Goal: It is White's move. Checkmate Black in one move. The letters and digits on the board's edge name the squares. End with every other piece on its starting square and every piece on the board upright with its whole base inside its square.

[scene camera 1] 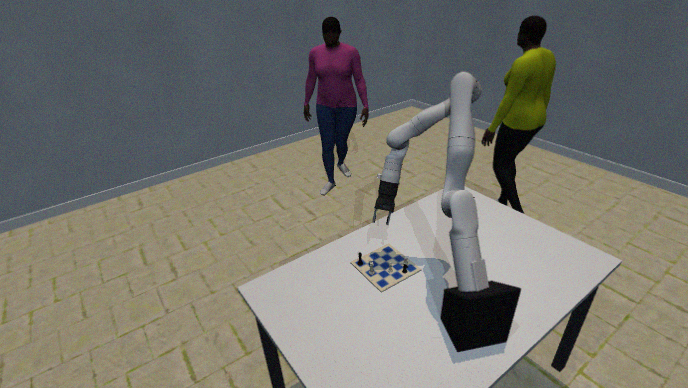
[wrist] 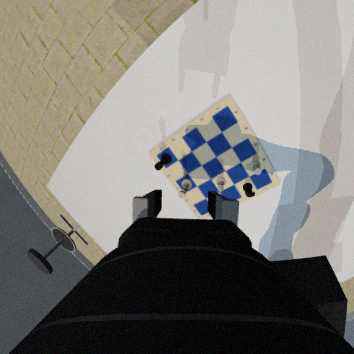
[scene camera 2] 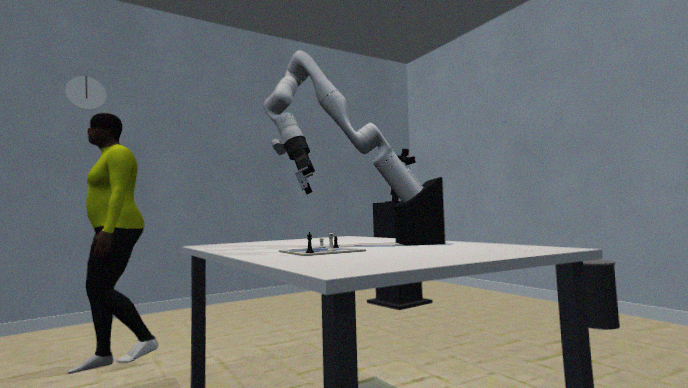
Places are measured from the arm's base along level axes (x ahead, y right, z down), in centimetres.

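Pixels of known places: gripper, fingertip midpoint: (scene camera 1: pixel 380 223) (wrist: pixel 184 199) (scene camera 2: pixel 307 190); arm's base, link origin: (scene camera 1: pixel 472 288) (scene camera 2: pixel 412 196).
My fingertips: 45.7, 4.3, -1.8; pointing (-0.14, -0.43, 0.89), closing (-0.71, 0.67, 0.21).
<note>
Ahead of a thing's pixels: the offset from my fingertips to its top centre, as dx, dy, dz. Level surfaces: height alone.
The blue and cream board (scene camera 1: pixel 368 280) (wrist: pixel 229 99) lies on the table. A tall black piece @(+4.6, -7.7, +13.4) (scene camera 1: pixel 360 259) (scene camera 2: pixel 309 243) (wrist: pixel 163 160), apparently the king, stands at its left corner. A tall pale piece @(-3.0, -8.5, +13.4) (scene camera 1: pixel 371 268) (scene camera 2: pixel 330 241) (wrist: pixel 185 186) stands near it. A second pale piece @(-7.7, -1.9, +15.4) (scene camera 1: pixel 390 268) (wrist: pixel 221 183) stands farther right. A third pale piece @(-9.4, +6.1, +16.4) (scene camera 1: pixel 406 261) (wrist: pixel 256 164) and a smaller black piece @(-12.5, +1.9, +15.8) (scene camera 1: pixel 404 269) (scene camera 2: pixel 336 242) (wrist: pixel 248 190) stand near the right corner. All look upright. My gripper (scene camera 1: pixel 381 222) (scene camera 2: pixel 307 191) (wrist: pixel 184 199) is open and empty, high above the board's level, tilted. Its body hides the board's lowest corner in the wrist view.
The board lies on the white table @(dz +20.3) (scene camera 1: pixel 320 310) (scene camera 2: pixel 450 257). The arm's black base (scene camera 1: pixel 480 317) (scene camera 2: pixel 425 217) stands on the table. A person in pink (scene camera 1: pixel 335 75) and one in yellow-green (scene camera 1: pixel 532 90) (scene camera 2: pixel 117 185) are beyond it. Arm shadows cross the board and table.
</note>
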